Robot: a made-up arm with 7 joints. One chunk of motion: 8 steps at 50 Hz.
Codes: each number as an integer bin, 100 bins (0 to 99) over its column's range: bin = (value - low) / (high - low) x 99, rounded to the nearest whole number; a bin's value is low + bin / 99 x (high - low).
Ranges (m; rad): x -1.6..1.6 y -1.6..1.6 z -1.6..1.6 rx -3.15..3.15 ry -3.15..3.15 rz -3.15..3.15
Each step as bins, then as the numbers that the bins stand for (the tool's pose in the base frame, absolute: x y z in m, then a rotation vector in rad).
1 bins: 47 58 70 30 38 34
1 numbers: -0.0808 0.2747 0.6626 -1.2409 -0.7318 -0.9864
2 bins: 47 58 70 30 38 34
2 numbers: -0.0808 0.2747 0.6626 -1.2409 -0.7318 -0.9864
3 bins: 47 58 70 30 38 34
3 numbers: -0.0808 0.2747 0.6626 -1.2409 -0.7318 -0.9864
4 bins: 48 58 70 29 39 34
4 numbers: -0.0485 0.2747 0.6626 -1.3045 -0.6682 -0.9864
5 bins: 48 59 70 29 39 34
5 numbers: -0.0485 0.3071 0.6626 -1.3045 -0.6682 -0.9864
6 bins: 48 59 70 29 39 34
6 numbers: -0.0485 0.3071 0.6626 -1.3045 -0.6682 -0.9864
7 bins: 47 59 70 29 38 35
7 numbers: -0.0808 0.3071 0.6626 -1.3045 -0.7318 -0.9227
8 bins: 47 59 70 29 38 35
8 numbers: -0.0808 0.3071 0.6626 -1.3045 -0.7318 -0.9227
